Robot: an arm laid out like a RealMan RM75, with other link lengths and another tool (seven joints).
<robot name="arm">
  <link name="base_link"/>
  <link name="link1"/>
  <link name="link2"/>
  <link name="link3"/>
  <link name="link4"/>
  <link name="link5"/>
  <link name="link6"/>
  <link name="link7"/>
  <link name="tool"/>
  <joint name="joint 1" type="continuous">
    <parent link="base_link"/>
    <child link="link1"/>
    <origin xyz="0 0 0.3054" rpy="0 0 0"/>
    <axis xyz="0 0 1"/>
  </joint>
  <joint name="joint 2" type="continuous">
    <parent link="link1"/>
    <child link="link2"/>
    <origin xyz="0 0 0" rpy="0 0 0"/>
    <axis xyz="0 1 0"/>
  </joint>
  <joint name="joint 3" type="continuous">
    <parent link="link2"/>
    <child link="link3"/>
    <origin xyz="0 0 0.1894" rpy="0 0 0"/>
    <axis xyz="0 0 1"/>
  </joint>
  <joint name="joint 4" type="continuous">
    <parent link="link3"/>
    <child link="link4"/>
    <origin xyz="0 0 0" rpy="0 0 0"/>
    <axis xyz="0 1 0"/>
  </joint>
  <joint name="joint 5" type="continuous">
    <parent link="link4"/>
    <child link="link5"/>
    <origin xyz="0 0 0.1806" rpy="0 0 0"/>
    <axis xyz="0 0 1"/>
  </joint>
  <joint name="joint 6" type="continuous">
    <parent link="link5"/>
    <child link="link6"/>
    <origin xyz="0 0 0" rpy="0 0 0"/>
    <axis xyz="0 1 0"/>
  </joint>
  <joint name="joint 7" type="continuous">
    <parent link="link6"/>
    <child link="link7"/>
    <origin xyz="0 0 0.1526" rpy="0 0 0"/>
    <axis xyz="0 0 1"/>
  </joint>
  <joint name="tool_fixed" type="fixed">
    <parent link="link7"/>
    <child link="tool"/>
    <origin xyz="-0.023 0.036 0.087" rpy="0 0.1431 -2.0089"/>
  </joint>
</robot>
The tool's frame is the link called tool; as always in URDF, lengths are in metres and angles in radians. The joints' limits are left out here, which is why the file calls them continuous.
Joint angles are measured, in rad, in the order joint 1, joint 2, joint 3, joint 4, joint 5, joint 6, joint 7. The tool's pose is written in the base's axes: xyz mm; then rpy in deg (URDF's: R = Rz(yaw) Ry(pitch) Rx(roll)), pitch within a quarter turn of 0, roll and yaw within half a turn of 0. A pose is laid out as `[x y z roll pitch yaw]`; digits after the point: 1 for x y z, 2 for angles.
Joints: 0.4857 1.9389 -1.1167 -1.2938 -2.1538 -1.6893 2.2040
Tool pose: [127.0 282.7 49.7 177.41 -19.29 81.07]
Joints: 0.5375 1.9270 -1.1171 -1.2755 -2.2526 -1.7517 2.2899
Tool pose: [140.0 279.9 49.2 171.60 -17.48 78.04]
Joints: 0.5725 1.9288 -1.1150 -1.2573 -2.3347 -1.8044 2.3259
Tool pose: [151.2 273.8 47.8 166.94 -15.85 76.45]
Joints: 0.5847 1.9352 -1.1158 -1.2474 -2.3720 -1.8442 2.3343
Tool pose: [156.3 265.1 45.9 164.66 -13.94 75.61]
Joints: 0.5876 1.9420 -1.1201 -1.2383 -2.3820 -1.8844 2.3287
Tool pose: [157.6 253.3 43.5 163.61 -11.18 75.17]
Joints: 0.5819 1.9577 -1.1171 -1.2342 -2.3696 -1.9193 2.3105
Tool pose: [153.1 240.8 39.9 164.45 -8.12 75.10]
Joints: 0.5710 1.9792 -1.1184 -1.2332 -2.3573 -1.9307 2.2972
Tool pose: [148.3 232.3 34.5 165.73 -6.09 75.05]
